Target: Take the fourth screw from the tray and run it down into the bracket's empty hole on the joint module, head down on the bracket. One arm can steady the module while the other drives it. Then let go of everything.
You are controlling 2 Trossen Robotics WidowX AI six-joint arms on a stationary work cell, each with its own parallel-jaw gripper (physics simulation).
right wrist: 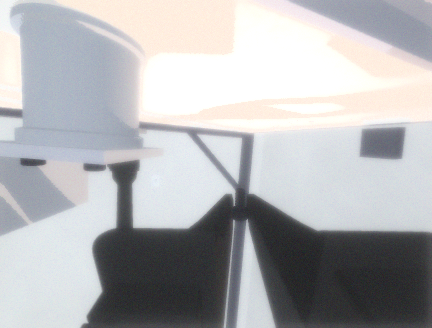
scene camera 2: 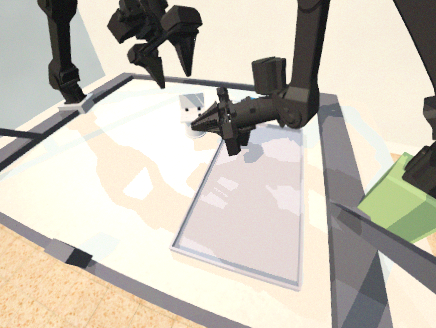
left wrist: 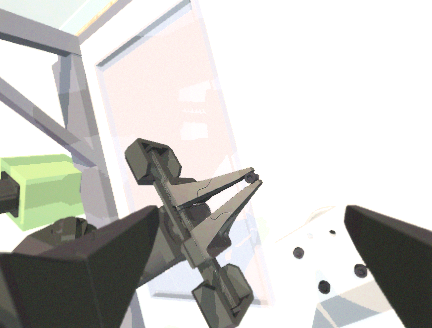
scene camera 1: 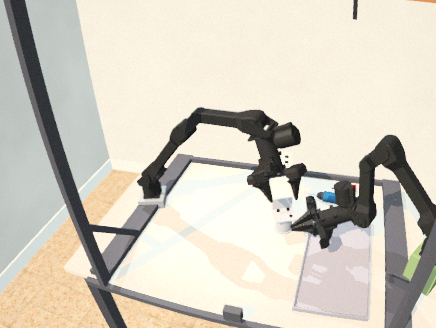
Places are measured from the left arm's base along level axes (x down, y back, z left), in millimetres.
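Where they show: left gripper, between the fingertips: (scene camera 2: 175, 83) (left wrist: 249, 213) (scene camera 1: 284, 201); right gripper, between the fingertips: (right wrist: 239, 200) (scene camera 2: 191, 126) (left wrist: 257, 174) (scene camera 1: 290, 228); left arm's base, origin of its link: (scene camera 2: 76, 99) (scene camera 1: 152, 193); right arm's base, origin of its link: (scene camera 2: 427, 180) (left wrist: 11, 193).
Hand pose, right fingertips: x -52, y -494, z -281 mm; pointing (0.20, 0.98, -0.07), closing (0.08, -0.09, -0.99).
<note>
Each offset is from my right fingertips to the top centre of the thing. "spot": to the spot under its first point.
The white joint module @[dx +24, dy +8, dz +96 mm] (scene camera 1: 283, 227) (scene camera 2: 197, 134) (right wrist: 80, 80) stands on the table with its flat bracket (scene camera 1: 283, 205) (scene camera 2: 192, 102) (right wrist: 55, 151) on top. In the left wrist view three dark screw heads show on the bracket, with a smaller dark spot @[spot: dx +28, dy +23, dz +77 mm] (left wrist: 332, 232) near its far edge. My right gripper (scene camera 1: 294, 228) (scene camera 2: 193, 127) (left wrist: 257, 174) (right wrist: 239, 200) is shut on a dark screw @[dx -10, dy -5, dz +0 mm] (left wrist: 251, 178) (right wrist: 240, 212), beside the bracket and apart from it. My left gripper (scene camera 1: 284, 199) (scene camera 2: 175, 81) is open and empty, above and behind the module.
A large shallow tray @[dx +72, dy -144, dz -84 mm] (scene camera 1: 332, 285) (scene camera 2: 240, 215) (left wrist: 155, 95) lies under and in front of the right gripper. A blue tool @[spot: dx +53, dy -180, dz +212 mm] (scene camera 1: 329, 196) lies behind the right arm, near a red thing (scene camera 1: 354, 188). A green block @[spot: dx -2, dy -360, dz -211 mm] (scene camera 2: 400, 200) (left wrist: 47, 190) is at the right arm's base.
</note>
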